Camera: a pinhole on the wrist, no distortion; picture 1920 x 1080 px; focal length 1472.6 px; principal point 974.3 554.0 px. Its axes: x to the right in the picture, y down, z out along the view. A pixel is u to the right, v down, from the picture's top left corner.
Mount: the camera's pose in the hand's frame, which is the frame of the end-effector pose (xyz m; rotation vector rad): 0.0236 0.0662 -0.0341 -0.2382 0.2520 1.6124
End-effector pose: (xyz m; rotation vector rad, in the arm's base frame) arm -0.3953 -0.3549 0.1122 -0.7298 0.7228 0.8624
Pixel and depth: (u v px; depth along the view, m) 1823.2 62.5 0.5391
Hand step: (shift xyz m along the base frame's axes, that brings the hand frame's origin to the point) -0.2748 0.6207 -0.0796
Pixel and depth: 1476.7 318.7 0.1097
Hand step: -0.0834 0.1239 -0.0346
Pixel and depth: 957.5 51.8 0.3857
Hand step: -0.0038 0.4114 0.0094
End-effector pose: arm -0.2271 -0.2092 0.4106 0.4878 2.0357 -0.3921
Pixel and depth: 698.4 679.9 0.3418
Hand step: 0.2862 -0.0509 -0.1554
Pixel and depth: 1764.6 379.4 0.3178
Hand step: 0.2986 0.1932 -0.1731
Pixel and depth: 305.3 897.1 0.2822
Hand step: 0.2339 -0.1103 -0.1030
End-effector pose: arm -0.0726 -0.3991 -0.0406 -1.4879 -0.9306 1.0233
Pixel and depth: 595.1 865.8 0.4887
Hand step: -0.4656 0.0714 -0.1171
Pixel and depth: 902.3 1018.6 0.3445
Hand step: -0.3066 -0.0026 -0.1611
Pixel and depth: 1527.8 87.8 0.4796
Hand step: -0.2767 0.2169 -0.4366
